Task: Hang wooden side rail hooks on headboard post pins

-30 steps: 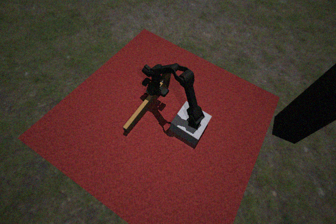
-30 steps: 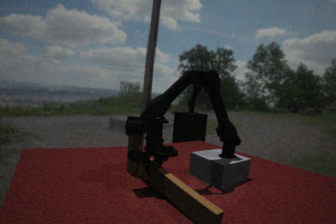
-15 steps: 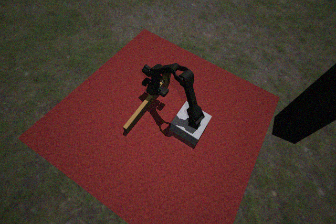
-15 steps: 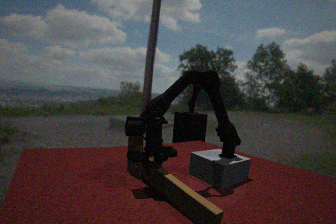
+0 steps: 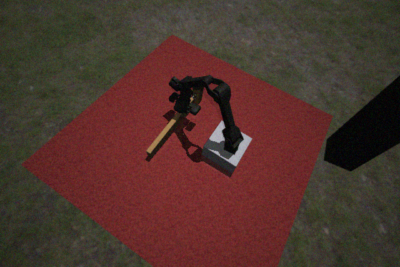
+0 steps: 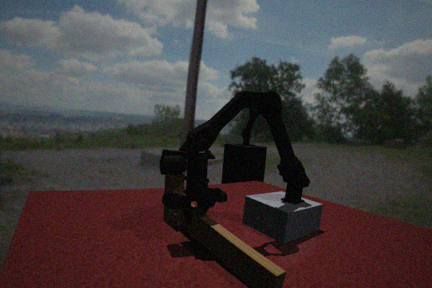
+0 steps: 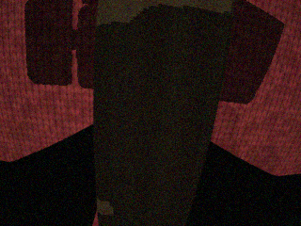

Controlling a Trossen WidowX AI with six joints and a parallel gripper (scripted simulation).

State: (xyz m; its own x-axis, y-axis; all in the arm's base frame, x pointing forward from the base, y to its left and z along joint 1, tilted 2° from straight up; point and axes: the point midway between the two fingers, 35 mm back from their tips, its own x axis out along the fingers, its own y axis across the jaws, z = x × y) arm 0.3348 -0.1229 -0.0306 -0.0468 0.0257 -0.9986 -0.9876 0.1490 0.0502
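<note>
The wooden headboard post is 14 cm to the right of my gripper tip, 4 cm above it and 2 cm behind it.
</note>
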